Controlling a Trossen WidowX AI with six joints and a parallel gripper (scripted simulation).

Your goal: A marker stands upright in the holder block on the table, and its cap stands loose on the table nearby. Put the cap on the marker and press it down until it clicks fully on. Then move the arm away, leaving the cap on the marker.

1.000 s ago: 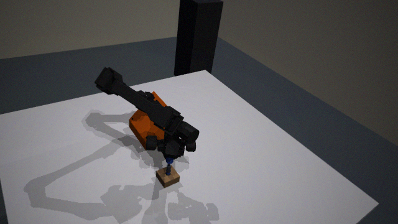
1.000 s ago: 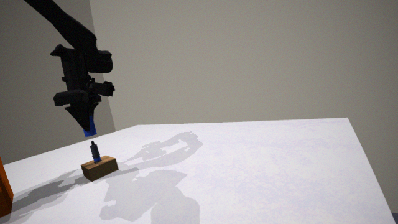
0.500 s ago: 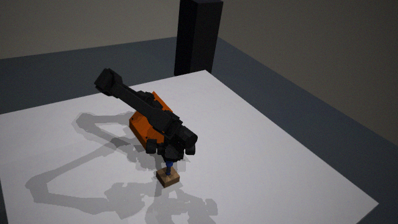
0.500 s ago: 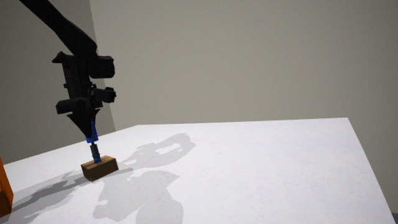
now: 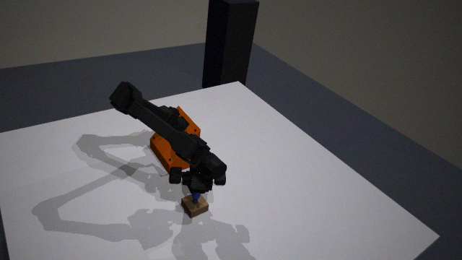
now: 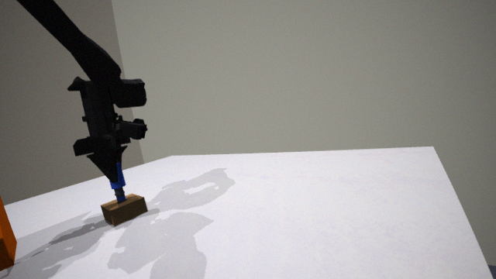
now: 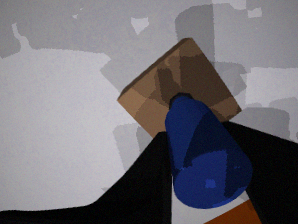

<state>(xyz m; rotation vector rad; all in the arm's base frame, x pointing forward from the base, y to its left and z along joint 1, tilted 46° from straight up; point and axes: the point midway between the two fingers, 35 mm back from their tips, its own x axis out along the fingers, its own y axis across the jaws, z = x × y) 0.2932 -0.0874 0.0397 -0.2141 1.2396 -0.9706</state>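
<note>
The holder block is 6 cm below my gripper tip. Also, from my gripper tip: blue cap (1 cm above).
</note>
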